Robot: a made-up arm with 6 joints.
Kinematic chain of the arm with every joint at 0, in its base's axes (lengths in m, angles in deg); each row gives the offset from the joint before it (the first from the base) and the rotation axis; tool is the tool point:
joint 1: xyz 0 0 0.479 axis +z
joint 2: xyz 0 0 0 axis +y
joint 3: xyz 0 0 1.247 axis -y
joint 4: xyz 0 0 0 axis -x
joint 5: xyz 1.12 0 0 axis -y
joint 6: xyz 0 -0.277 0 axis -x
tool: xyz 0 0 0
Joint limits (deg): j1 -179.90..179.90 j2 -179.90..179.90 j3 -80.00..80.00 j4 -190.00..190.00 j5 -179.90..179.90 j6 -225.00..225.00
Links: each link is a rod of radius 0.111 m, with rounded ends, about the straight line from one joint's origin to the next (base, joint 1, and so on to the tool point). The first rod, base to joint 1, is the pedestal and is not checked.
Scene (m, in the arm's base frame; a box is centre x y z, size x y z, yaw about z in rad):
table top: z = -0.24
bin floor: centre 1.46 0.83 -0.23 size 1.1 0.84 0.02 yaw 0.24
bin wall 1: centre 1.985 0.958 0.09 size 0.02 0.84 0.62 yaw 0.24
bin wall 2: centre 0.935 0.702 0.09 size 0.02 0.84 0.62 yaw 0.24
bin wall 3: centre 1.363 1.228 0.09 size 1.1 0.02 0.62 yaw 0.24
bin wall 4: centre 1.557 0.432 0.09 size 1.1 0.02 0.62 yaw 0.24
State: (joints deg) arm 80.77 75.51 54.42 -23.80 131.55 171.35
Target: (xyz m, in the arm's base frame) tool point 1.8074 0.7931 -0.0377
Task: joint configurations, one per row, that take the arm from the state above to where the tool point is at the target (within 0.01 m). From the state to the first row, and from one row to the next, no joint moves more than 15 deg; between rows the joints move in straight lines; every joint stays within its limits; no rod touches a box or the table.
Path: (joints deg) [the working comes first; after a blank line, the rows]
Joints at the target: 30.98 75.09 33.06 -25.26 131.55 171.35
Straight joint move there: touches bin wall 3.

1: 65.98 61.38 42.33 -27.75 125.94 166.87
2: 51.20 47.26 30.25 -31.69 120.34 162.39
3: 36.41 33.13 18.16 -35.64 114.73 157.91
4: 21.63 19.01 6.07 -39.58 109.13 153.43
5: 23.97 33.03 12.82 -36.00 114.73 157.91
6: 26.31 47.05 19.57 -32.42 120.34 162.39
7: 28.65 61.07 26.31 -28.84 125.94 166.87
8: 30.98 75.09 33.06 -25.26 131.55 171.35

